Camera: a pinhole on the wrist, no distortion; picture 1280 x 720 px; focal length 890.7 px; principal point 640.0 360.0 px. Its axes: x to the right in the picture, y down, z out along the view. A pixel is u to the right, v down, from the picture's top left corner.
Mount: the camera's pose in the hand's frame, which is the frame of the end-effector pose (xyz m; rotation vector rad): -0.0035 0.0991 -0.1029 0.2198 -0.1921 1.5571
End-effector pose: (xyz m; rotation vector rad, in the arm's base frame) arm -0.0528 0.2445 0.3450 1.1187 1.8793 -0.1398
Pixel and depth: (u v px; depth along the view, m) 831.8 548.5 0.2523
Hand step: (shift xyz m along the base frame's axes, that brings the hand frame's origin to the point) 0.1736 -0.0615 -0.0221
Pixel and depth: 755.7 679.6 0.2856
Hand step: 0.1816 -0.1217 -0.0104
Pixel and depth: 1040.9 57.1 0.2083
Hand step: 0.1671 0.0637 -0.0787
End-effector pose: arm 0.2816 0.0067 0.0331 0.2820 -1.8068 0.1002
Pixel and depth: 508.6 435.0 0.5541
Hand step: -0.3486 -0.2029 -0.1543
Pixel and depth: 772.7 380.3 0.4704
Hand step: -0.3581 -0.0361 -0.0959
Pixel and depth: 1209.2 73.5 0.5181
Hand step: -0.5617 0.1465 0.0687
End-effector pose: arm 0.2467 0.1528 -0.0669 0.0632 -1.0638 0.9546
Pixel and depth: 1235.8 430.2 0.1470
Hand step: -0.1552 0.0579 -0.0350
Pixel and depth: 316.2 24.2 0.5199
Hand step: -0.0675 -0.1710 0.4173
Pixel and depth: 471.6 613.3 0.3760
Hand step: -0.1418 -0.2219 0.0734
